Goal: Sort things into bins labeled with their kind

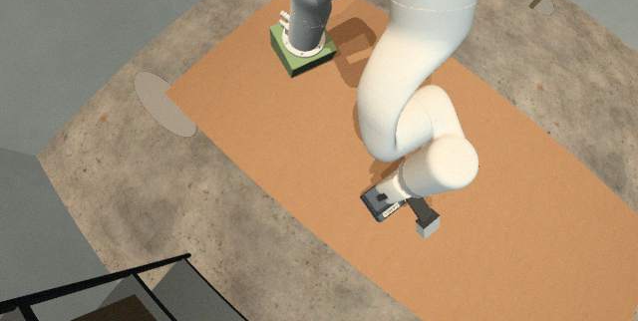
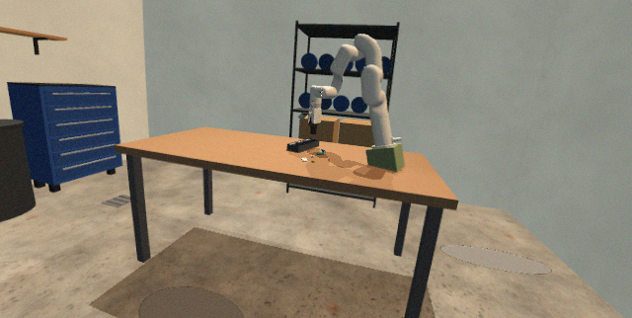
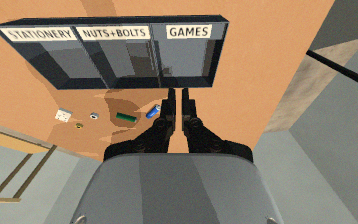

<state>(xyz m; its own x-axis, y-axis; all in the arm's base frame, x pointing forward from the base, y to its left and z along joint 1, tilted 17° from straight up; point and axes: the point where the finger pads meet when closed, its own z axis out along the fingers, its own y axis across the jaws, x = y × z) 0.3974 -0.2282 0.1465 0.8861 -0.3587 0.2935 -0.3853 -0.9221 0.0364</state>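
Right now the dark three-part bin is 9 cm below my hand, 6 cm to the left of it and 5 cm ahead of it. Also, from my hand: blue battery 10 cm to the left, 10 cm below, 8 cm behind; then green battery 18 cm to the left, 10 cm below, 7 cm behind; then metal nut 25 cm to the left, 10 cm below, 3 cm behind.
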